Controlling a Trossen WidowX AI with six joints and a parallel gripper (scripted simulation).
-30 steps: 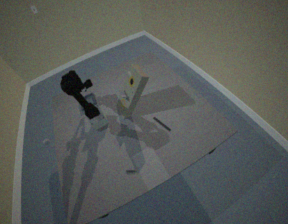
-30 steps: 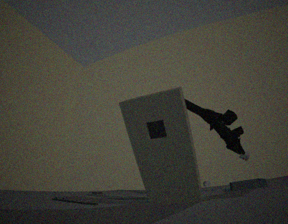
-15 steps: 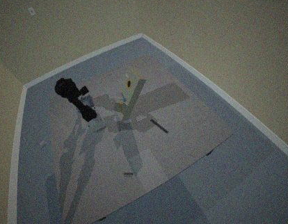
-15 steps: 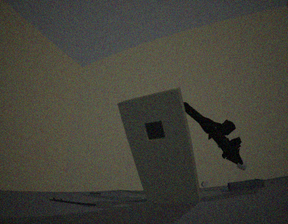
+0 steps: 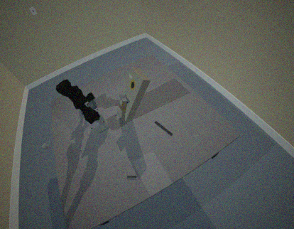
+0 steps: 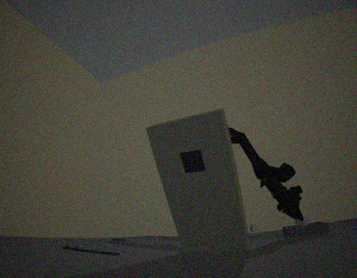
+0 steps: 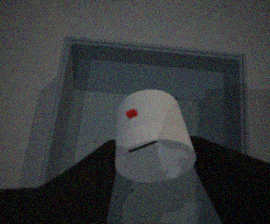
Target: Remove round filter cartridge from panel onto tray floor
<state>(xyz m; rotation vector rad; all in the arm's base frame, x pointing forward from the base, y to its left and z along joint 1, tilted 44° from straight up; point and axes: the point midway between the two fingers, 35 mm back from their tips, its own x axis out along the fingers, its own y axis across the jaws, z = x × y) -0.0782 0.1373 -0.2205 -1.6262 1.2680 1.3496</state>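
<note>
Right now my gripper tip is right at the round filter cartridge. From my gripper tip the other things lie so: small dark piece (22 cm ahead, 74 cm to the right, 5 cm below); service panel (41 cm ahead, 22 cm to the right, 12 cm above).
</note>
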